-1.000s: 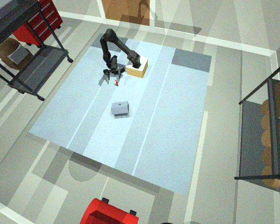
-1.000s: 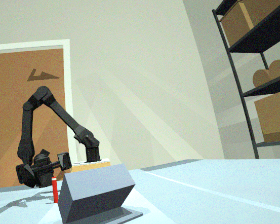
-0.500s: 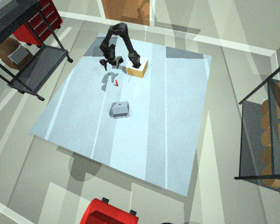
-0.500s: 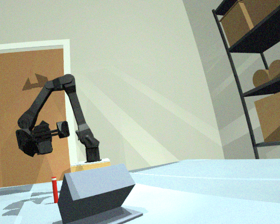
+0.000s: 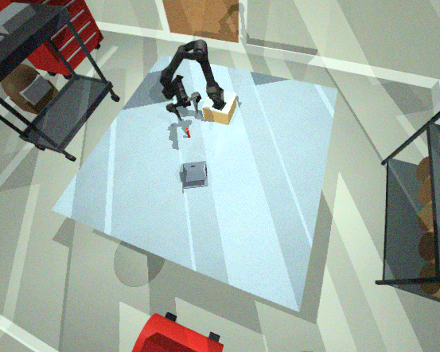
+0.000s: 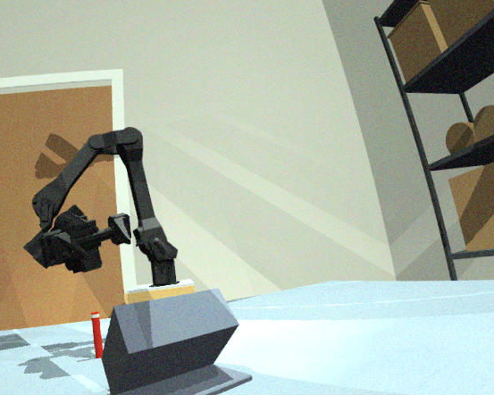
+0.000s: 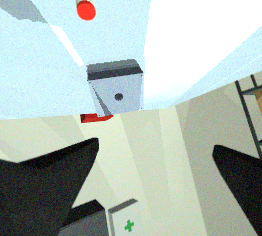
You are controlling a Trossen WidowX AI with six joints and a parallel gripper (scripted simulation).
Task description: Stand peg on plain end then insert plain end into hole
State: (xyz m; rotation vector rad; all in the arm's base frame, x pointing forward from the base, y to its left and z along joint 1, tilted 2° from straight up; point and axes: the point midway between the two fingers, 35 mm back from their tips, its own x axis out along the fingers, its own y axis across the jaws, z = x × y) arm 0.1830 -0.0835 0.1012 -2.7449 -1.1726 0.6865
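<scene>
The red peg is 130 mm below my gripper tip, 40 mm to the right of it and 10 mm ahead of it. From my gripper tip the other things lie so: grey sloped panel (200 mm ahead, 140 mm below, 130 mm to the left).
</scene>
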